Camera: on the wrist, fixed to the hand. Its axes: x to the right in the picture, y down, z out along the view.
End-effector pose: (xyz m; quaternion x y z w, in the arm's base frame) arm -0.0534 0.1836 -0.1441 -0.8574 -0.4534 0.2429 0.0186
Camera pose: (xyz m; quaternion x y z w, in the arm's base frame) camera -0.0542 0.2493 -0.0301 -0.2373 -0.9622 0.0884 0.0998
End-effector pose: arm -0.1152 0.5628 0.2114 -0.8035 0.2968 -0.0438 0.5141
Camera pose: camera -0.1234 0.4899 0.3206 -0.8099 -0.3881 -0.3835 0.2154
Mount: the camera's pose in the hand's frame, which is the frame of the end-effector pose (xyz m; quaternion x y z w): 0.0057 -0.0680 -0.1125 -0.1125 0.0092 -0.7400 0.6631
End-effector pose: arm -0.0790 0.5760 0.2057 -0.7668 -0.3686 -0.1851 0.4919
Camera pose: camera -0.1172 0.4946 0.3018 -0.2893 -0.7865 -0.5352 0.1063
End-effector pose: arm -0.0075 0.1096 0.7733 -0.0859 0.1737 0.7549 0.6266
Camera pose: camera 0.0478 0.0837 0.6568 -0.2629 -0.0275 0.0556 0.9628
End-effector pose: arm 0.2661 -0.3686 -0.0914 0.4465 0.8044 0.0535 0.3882
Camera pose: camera 0.1427 -0.3754 -0.0462 -0.3433 0.8613 -0.1572 0.3398
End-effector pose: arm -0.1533 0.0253 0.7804 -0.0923 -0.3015 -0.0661 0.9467
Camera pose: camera -0.0981 -0.0655 0.7028 0.0560 -0.2521 -0.7791 0.5712
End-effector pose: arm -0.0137 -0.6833 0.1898 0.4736 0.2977 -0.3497 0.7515
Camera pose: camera -0.0784 -0.6020 0.1090 0.0124 0.5941 -0.7501 0.2901
